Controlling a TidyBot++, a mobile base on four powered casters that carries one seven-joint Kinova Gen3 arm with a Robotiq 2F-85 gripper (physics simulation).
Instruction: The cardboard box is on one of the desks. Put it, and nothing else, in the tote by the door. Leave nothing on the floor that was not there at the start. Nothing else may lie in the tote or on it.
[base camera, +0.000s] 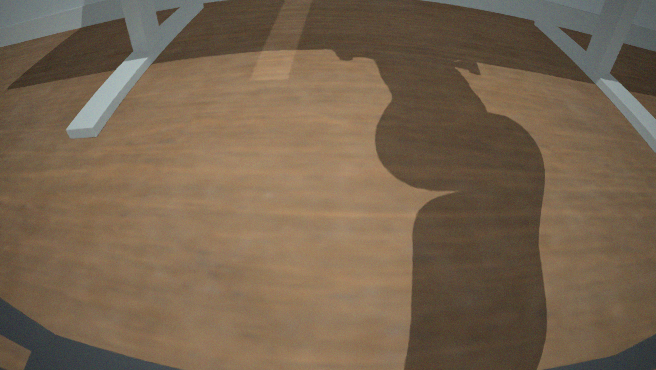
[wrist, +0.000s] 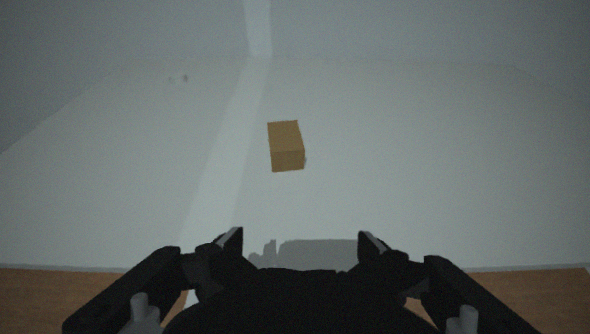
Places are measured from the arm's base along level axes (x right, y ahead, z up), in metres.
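Pixels of known places: gripper, between the fingertips: (wrist: 300, 242).
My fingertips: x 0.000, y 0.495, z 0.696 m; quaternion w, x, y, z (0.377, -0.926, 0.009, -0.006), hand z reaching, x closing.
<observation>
Behind a point stands the place of what it marks.
The brown cardboard box (wrist: 286, 145) @[x -0.020, y 0.710, z 0.604 m] lies on the white desk (wrist: 400, 175) @[x 0.194, y 0.688, z 0.554 m], near the middle of the wrist view. My gripper (wrist: 300, 242) @[x 0.000, y 0.495, z 0.696 m] is open, with nothing between its fingers. It hangs over the desk's front part, and the box is apart from it, farther in over the desk top. The gripper's shadow falls on the desk between the fingertips. The tote does not show in either view.
A tiny dark and pale thing (wrist: 185, 78) @[x -0.349, y 1.064, z 0.565 m] is on the desk at the back left, too small to tell. In the base view, white desk legs stand at left (base camera: 107, 100) @[x -0.479, y 0.631, z -0.372 m] and right (base camera: 627, 105) @[x 0.706, y 0.708, z -0.371 m]. A wall (wrist: 400, 30) @[x 0.378, y 1.324, z 0.645 m] is behind the desk.
</observation>
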